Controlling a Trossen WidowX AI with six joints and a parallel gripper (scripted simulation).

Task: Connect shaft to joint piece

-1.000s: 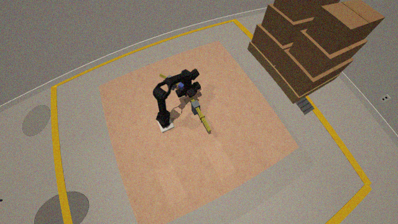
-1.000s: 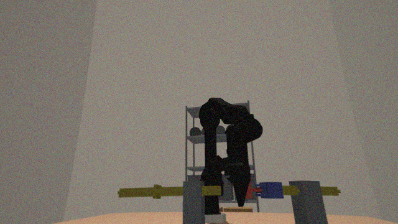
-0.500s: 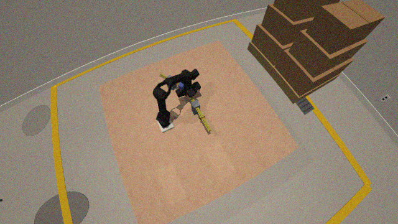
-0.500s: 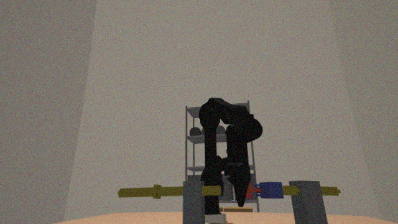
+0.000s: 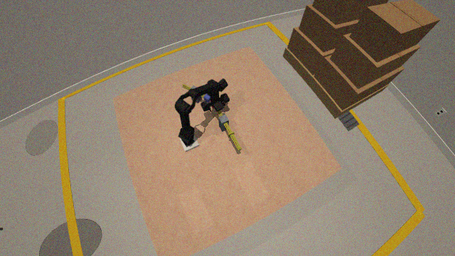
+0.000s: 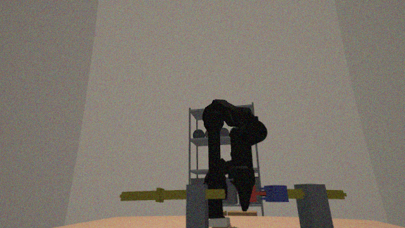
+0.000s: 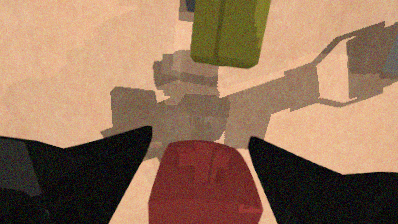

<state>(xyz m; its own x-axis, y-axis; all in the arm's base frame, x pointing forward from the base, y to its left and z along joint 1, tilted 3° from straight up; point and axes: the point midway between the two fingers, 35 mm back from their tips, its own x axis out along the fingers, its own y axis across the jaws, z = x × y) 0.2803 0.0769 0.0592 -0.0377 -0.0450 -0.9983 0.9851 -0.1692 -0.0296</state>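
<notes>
Right now the red joint piece is 20 mm to the left of my gripper tip and 40 mm above it.
</notes>
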